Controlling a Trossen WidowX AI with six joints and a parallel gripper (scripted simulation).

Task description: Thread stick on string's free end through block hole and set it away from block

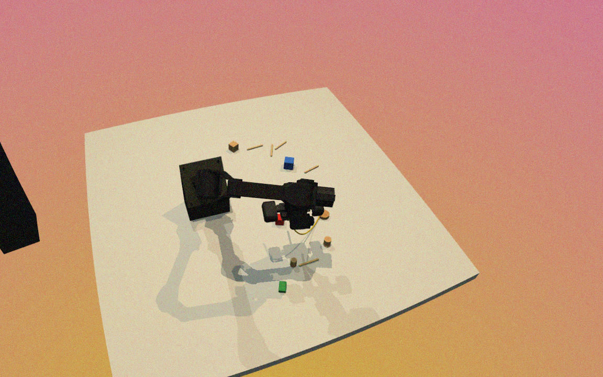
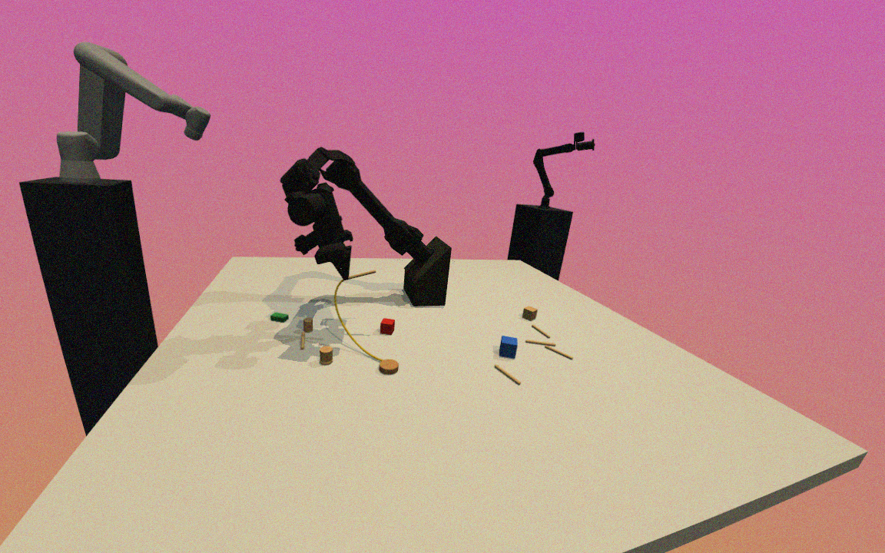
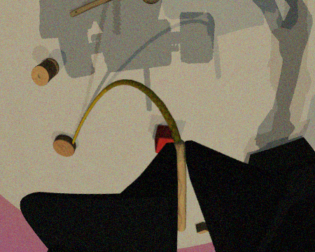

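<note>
The red cube is 120 mm below my gripper tip, 100 mm to the left of it and 30 mm ahead of it. Also, from my gripper tip: green block: 150 mm to the right, 130 mm below, 100 mm behind; then wooden cylinder: 130 mm ahead, 120 mm below, 70 mm to the right; then round wooden button: 190 mm ahead, 130 mm below, 50 mm to the left.
</note>
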